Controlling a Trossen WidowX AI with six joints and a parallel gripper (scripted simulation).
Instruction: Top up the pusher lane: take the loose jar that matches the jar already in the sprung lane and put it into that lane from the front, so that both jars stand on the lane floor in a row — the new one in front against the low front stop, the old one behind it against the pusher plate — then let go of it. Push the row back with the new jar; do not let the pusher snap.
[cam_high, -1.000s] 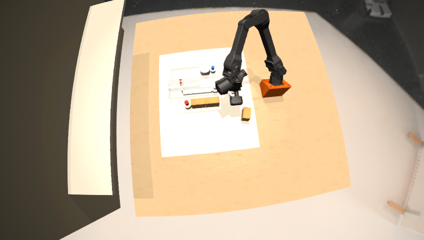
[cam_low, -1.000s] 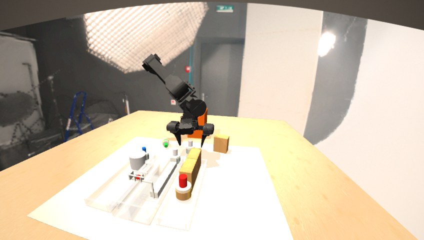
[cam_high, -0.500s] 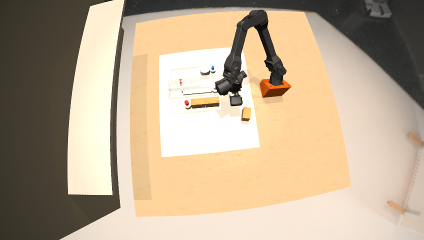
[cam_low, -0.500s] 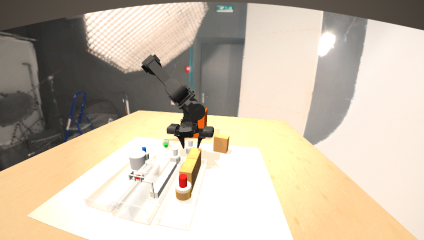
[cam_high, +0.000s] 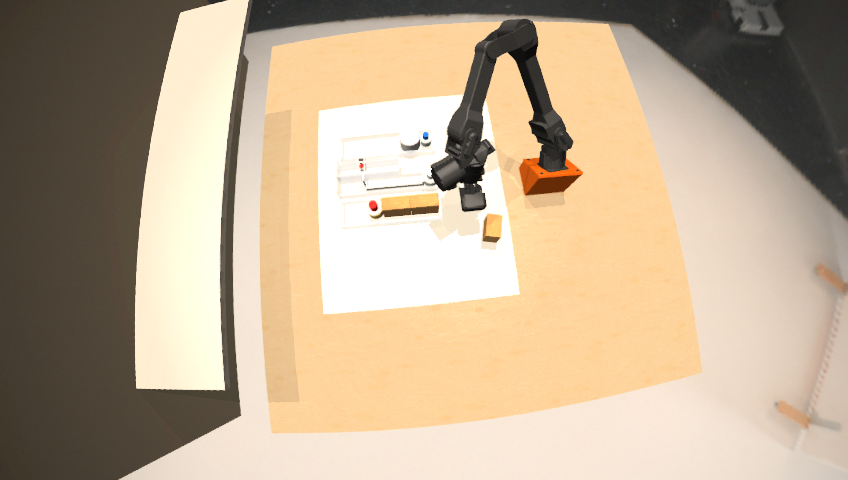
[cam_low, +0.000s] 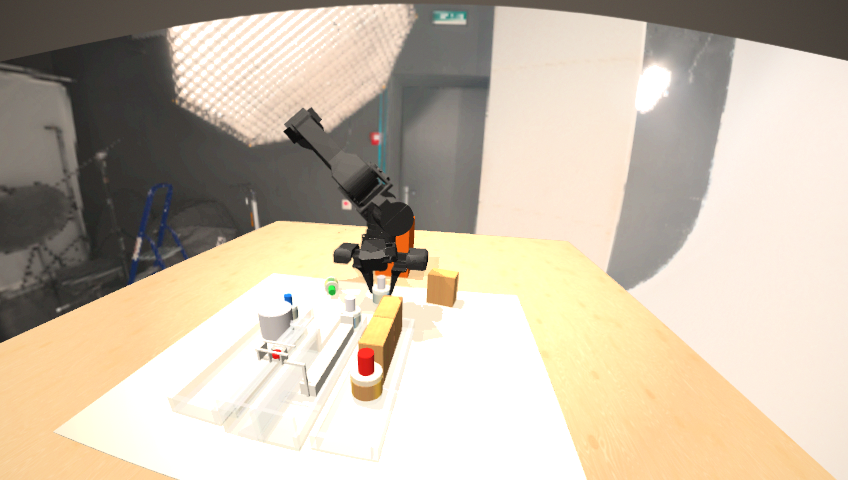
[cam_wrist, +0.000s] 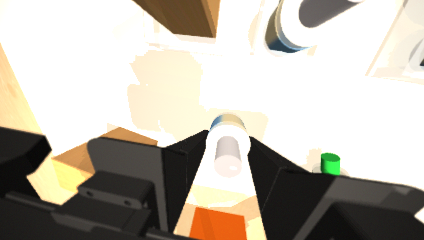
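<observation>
Right now my gripper tip is 12 cm short of the grey cylinder and 18 cm to the left of it.
</observation>
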